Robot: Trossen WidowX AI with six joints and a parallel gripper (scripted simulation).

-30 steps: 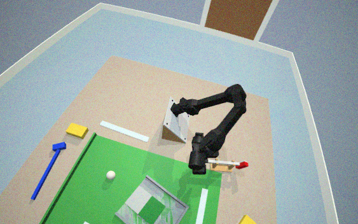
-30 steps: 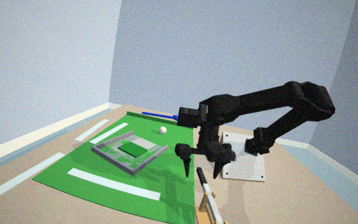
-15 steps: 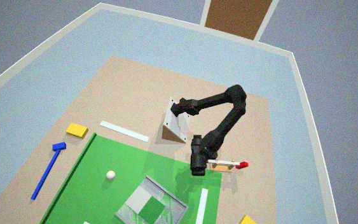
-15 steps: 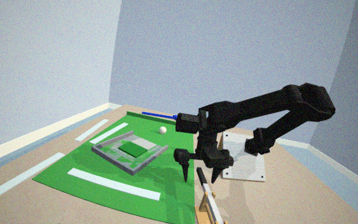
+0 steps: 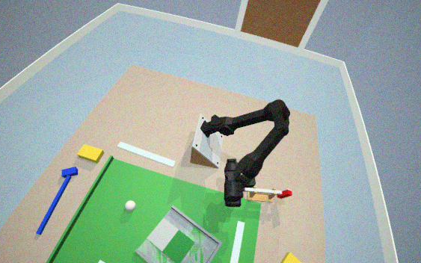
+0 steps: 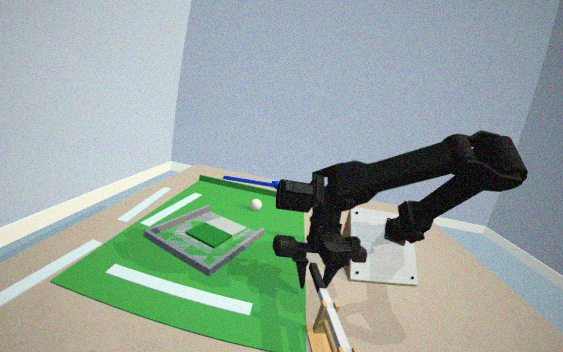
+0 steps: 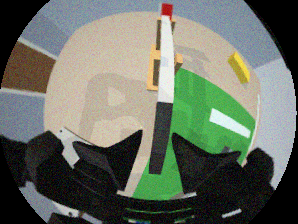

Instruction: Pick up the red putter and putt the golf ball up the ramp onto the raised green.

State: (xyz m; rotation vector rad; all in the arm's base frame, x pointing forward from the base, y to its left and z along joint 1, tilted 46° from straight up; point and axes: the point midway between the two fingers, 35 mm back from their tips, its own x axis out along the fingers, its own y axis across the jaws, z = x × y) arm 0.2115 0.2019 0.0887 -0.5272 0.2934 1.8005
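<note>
Right now the red putter is 110 mm to the left of my gripper tip, 30 mm behind it and 30 mm above it. Round my gripper tip: white golf ball (390 mm to the right, 220 mm ahead, 10 mm below); then green mat (260 mm ahead, 210 mm to the right, 30 mm below); then wooden putter stand (130 mm to the left, 30 mm behind).
</note>
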